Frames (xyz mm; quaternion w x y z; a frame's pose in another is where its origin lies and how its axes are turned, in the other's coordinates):
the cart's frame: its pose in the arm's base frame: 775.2 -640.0 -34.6 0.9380 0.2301 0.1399 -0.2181
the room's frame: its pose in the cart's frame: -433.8 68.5 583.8 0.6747 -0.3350 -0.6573 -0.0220
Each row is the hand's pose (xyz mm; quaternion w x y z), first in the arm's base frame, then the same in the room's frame.
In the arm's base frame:
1: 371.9 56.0 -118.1 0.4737 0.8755 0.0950 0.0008
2: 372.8 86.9 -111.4 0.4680 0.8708 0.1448 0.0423
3: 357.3 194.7 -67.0 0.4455 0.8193 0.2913 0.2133
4: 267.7 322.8 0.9 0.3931 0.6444 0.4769 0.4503
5: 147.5 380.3 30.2 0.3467 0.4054 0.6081 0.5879
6: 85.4 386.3 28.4 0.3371 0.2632 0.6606 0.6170
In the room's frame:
1: -866.8 597.0 331.0 0.0678 0.8171 0.5241 -0.2302
2: -865.5 616.5 355.8 0.0313 0.8164 0.5473 -0.1813
3: -851.3 666.4 461.4 0.0825 -0.8046 -0.5879 -0.0164
4: -853.8 671.8 631.7 0.2178 -0.7039 -0.5926 -0.3255
5: -892.5 618.1 751.0 0.2775 -0.5246 -0.5695 -0.5687
6: -923.5 578.8 788.3 0.2729 -0.4070 -0.5595 -0.6685

